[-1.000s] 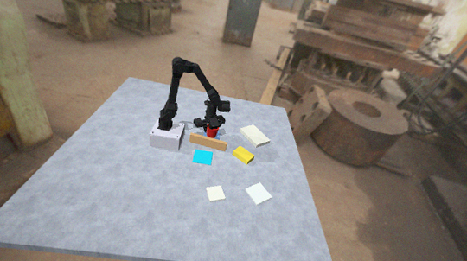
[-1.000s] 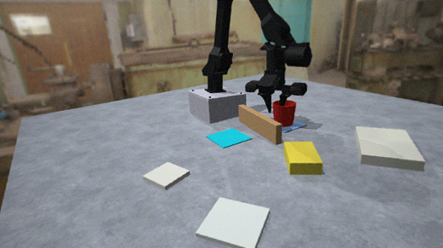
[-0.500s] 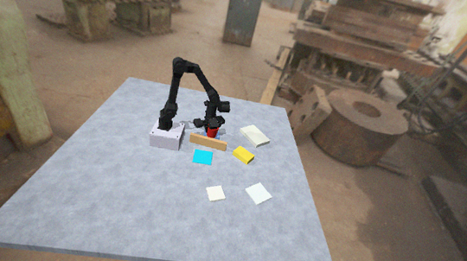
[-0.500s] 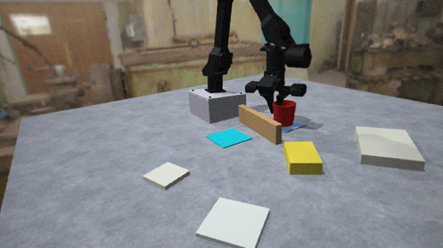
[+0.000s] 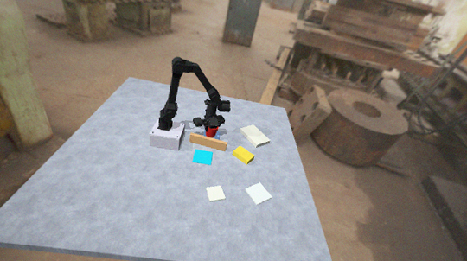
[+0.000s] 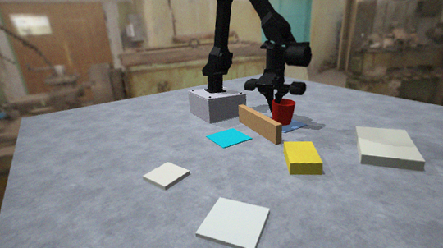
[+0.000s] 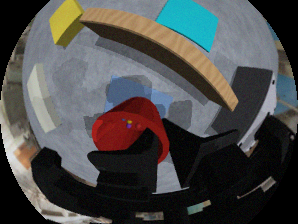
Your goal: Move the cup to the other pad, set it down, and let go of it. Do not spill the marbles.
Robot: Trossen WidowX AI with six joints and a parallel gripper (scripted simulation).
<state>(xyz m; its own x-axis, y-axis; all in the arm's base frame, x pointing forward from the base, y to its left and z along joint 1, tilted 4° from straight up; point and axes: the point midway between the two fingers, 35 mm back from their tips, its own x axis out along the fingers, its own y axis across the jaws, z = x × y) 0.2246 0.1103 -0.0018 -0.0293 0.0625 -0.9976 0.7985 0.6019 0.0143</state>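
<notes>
The cyan pad lies 180 mm to the right of my gripper tip, 50 mm below it and 30 mm ahead of it. From my gripper tip the other things lie so: blue pad 50 mm below, 30 mm ahead, 20 mm to the left; wooden block 80 mm to the right, 30 mm ahead, 20 mm below; red cup 20 mm to the left, 20 mm ahead.
</notes>
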